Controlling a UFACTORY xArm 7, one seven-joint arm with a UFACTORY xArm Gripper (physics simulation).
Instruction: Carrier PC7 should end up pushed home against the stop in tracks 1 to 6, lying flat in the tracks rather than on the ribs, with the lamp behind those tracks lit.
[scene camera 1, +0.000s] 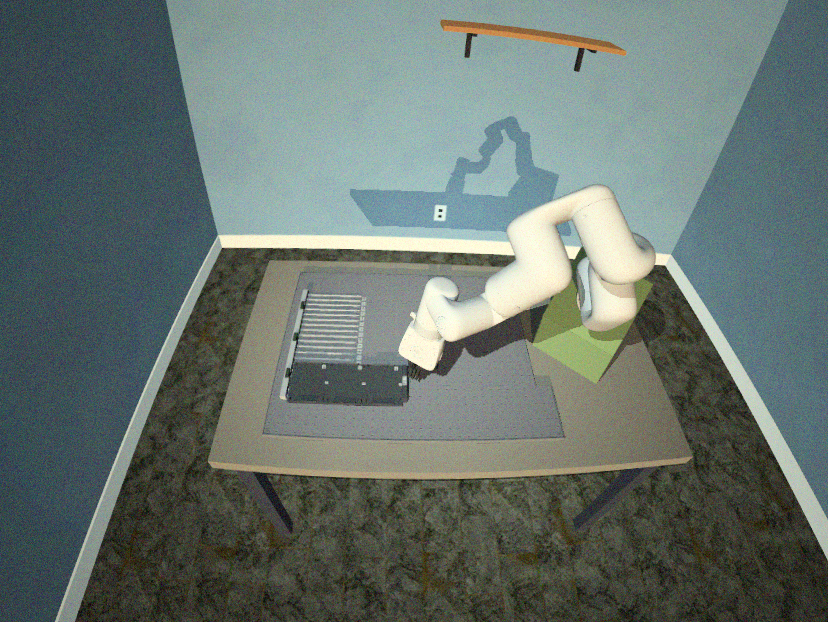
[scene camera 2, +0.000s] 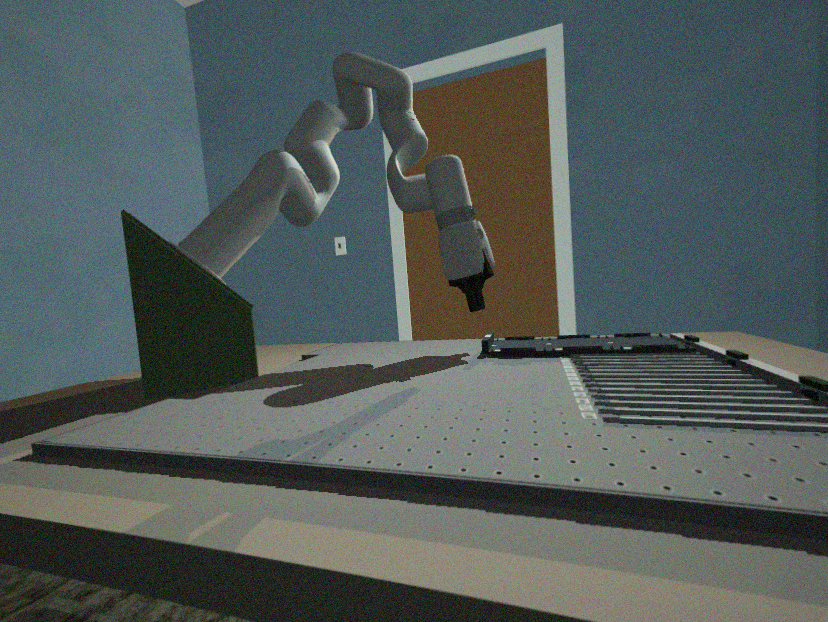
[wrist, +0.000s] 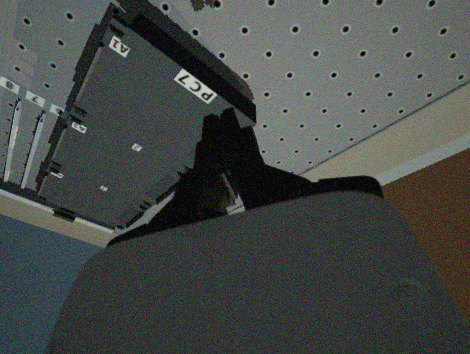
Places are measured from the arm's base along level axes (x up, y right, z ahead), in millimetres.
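Pixels of known places: gripper, fingertip midpoint: (scene camera 1: 412, 374) (scene camera 2: 477, 310) (wrist: 227, 133); arm's base, link origin: (scene camera 2: 194, 267).
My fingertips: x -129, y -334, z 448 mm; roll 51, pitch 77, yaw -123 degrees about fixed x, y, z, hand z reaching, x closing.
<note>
Ahead of a thing's pixels: the offset from my fingertips to its top centre. "spot": to the spot under its first point. Level surfaces: height alone.
Carrier PC7 {dx -50, dy -40, dz +173 mm} (scene camera 1: 348, 384) (scene camera 2: 582, 344) (wrist: 125, 115) is a dark panel with white labels. It looks flat over the low-numbered tracks, its far end at the pale stop rail {spot: dx -64, dy -116, dz +322 mm} (wrist: 95, 224); I cannot tell whether it touches the rail or sits fully down. The bare ribs {dx -77, dy +210, dz +342 mm} (scene camera 1: 327, 328) (scene camera 2: 702, 396) beside it belong to higher-numbered tracks; labels 7 and 8 show in the wrist view. A dark block {spot: dx -58, dy -75, dz +339 mm} (scene camera 1: 287, 372) (wrist: 64, 215) on the rail behind the carrier shows no light. My gripper (scene camera 1: 416, 374) (scene camera 2: 475, 309) (wrist: 227, 133) is shut and empty, above the carrier's near end.
Two more dark blocks (scene camera 1: 295, 336) (scene camera 1: 303, 304) sit along the rail. The perforated grey plate {dx -80 mm} (scene camera 1: 468, 408) (scene camera 2: 415, 441) (wrist: 345, 95) carries the tracks and lies on the table {dx -93 mm} (scene camera 1: 441, 455). The green arm mount (scene camera 1: 575, 354) (scene camera 2: 194, 321) stands at the opposite end from the tracks.
</note>
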